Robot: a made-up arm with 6 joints.
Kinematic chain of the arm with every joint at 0, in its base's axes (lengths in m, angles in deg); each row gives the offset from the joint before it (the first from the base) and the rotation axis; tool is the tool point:
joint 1: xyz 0 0 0.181 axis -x
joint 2: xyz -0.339 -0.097 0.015 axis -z
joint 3: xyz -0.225 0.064 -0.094 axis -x
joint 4: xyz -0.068 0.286 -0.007 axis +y
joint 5: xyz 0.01 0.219 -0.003 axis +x
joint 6: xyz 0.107 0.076 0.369 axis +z
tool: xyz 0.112 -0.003 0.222
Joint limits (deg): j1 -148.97..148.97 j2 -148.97..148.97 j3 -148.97..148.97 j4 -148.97..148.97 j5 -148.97..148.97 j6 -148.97..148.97
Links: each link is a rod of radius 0.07 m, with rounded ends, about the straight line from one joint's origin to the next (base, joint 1, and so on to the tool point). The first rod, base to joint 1, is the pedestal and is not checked.
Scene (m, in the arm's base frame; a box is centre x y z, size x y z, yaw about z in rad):
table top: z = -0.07
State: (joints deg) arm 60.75 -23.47 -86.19 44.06 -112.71 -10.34
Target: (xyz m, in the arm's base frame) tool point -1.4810 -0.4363 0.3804
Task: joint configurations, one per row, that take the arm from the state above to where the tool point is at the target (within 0.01 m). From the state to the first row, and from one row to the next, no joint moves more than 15 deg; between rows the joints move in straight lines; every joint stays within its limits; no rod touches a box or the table.
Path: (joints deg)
1: 56.63 -34.41 -73.56 47.56 -117.05 -9.01
2: 52.51 -45.34 -60.92 51.07 -121.39 -7.68
3: 48.39 -56.28 -48.29 54.57 -125.72 -6.35
4: 44.28 -67.21 -35.65 58.07 -130.06 -5.02
5: 40.16 -78.15 -23.02 61.58 -134.40 -3.69

